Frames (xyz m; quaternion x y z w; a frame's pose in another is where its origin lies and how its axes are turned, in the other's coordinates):
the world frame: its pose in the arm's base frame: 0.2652 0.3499 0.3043 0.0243 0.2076 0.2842 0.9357
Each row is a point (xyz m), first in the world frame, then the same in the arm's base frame.
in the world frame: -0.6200 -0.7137 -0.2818
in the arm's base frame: 0.0578 -0.6041 0.1628
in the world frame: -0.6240 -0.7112 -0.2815
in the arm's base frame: 0.0536 -0.6042 0.1649
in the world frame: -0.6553 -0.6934 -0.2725
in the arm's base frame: 0.0244 -0.6056 0.1878
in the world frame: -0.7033 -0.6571 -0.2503
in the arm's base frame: -0.0217 -0.5996 0.2320
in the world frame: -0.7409 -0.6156 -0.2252
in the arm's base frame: -0.0616 -0.5834 0.2758
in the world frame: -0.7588 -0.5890 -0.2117
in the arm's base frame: -0.0835 -0.5698 0.2991
